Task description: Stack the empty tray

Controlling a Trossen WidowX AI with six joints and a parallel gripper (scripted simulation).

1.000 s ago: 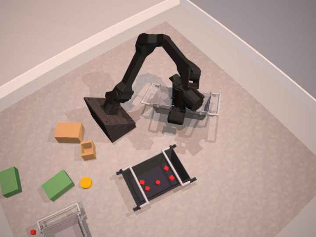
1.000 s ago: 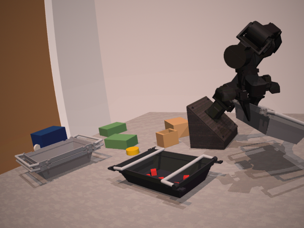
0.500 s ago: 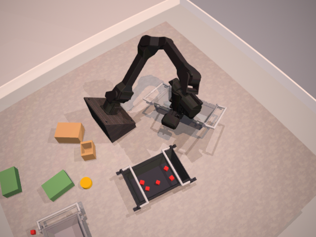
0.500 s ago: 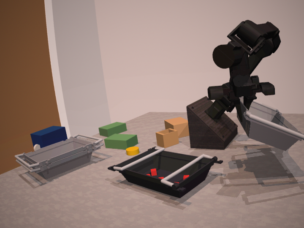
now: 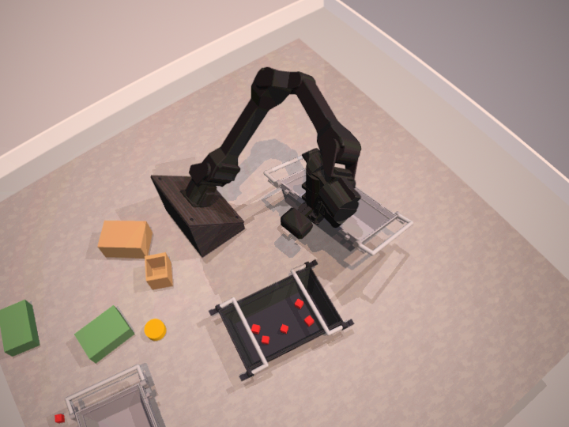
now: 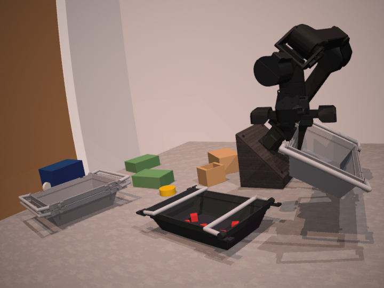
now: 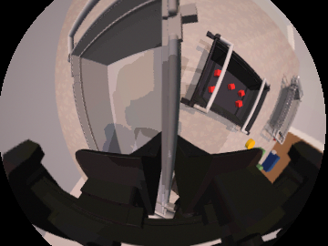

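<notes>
Right now the grey translucent tray is 1 cm behind my gripper tip and 7 cm to the left of it. The rest, counted from my gripper tip: yellow disc 10 cm behind, 44 cm to the right, 15 cm below; red cube 6 cm behind, 75 cm to the right, 15 cm below.
</notes>
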